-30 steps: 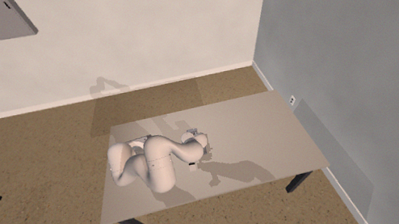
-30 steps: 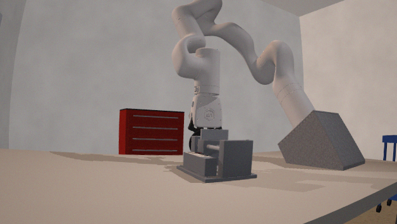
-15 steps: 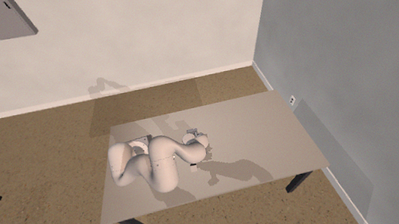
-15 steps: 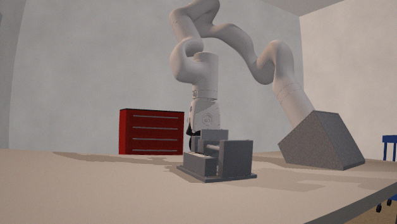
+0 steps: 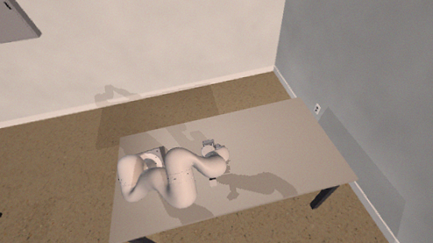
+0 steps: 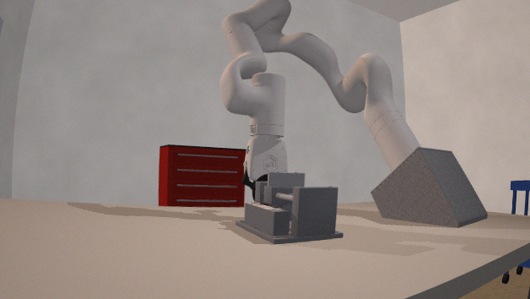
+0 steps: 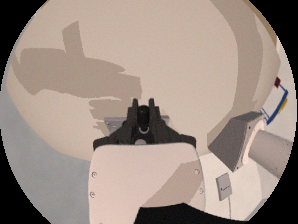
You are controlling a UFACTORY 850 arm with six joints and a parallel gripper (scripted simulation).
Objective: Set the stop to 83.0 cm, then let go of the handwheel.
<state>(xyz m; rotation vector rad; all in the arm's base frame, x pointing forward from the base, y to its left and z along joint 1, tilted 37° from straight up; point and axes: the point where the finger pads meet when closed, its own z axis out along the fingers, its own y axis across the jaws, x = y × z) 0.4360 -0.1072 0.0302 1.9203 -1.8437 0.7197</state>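
Right now the handwheel is 2 cm to the left of my hand and 1 cm above it.
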